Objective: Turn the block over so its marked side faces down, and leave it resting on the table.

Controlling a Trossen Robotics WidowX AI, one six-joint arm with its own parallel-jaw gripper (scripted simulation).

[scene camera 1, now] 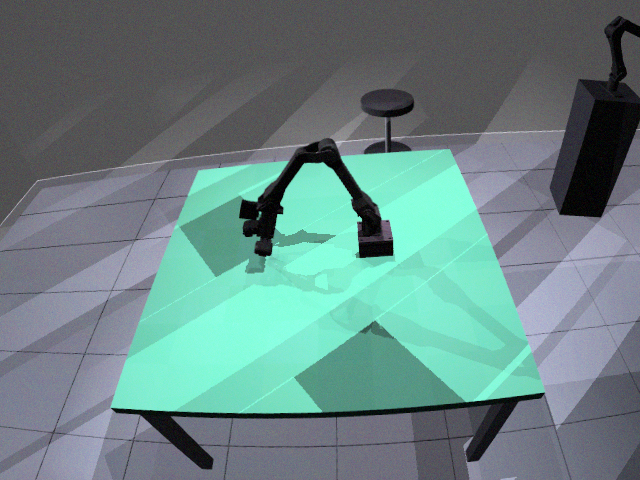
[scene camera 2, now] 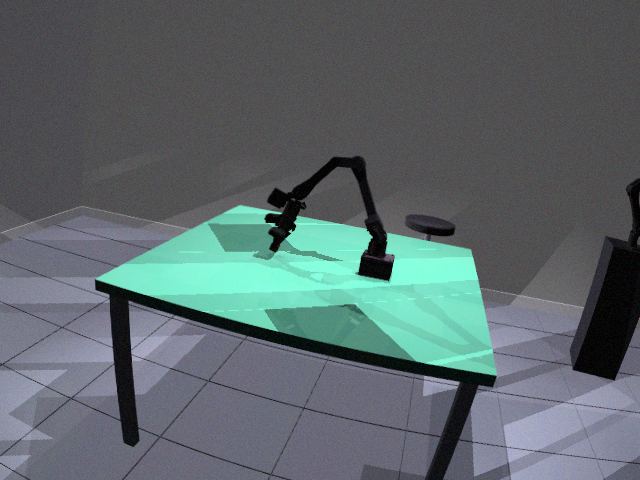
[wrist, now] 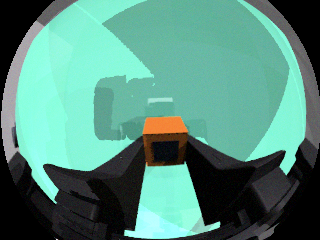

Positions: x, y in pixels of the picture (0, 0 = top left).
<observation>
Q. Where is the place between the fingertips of my gripper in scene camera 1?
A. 263, 251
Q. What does my gripper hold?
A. An orange block.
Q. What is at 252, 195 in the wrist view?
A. My gripper.
</observation>
